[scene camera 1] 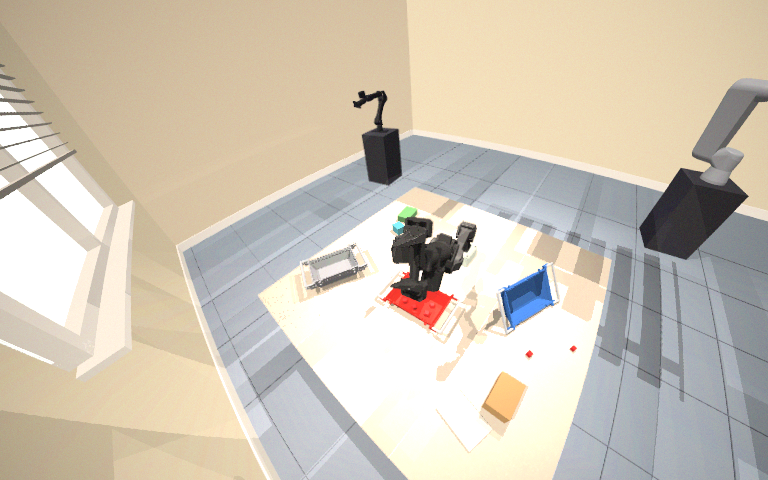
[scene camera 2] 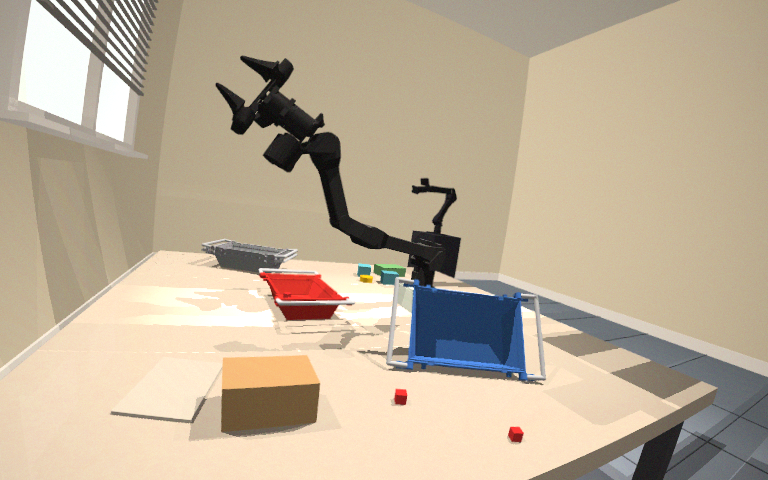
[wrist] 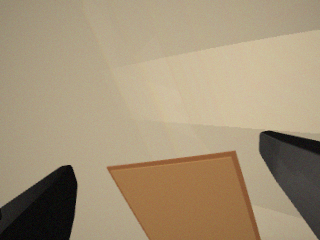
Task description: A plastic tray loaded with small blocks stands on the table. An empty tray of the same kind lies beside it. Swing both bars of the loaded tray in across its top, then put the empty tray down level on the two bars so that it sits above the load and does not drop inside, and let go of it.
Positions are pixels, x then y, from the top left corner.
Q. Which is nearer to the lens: the blue tray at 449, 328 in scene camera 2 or the cardboard box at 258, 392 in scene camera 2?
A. The cardboard box.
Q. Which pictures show my gripper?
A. Scene camera 1, scene camera 2 and the wrist view: all of them.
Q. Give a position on a flat pale sheet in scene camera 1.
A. At 468, 425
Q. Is my gripper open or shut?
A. Open.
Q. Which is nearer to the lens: the flat pale sheet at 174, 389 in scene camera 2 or the cardboard box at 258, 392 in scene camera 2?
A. The cardboard box.
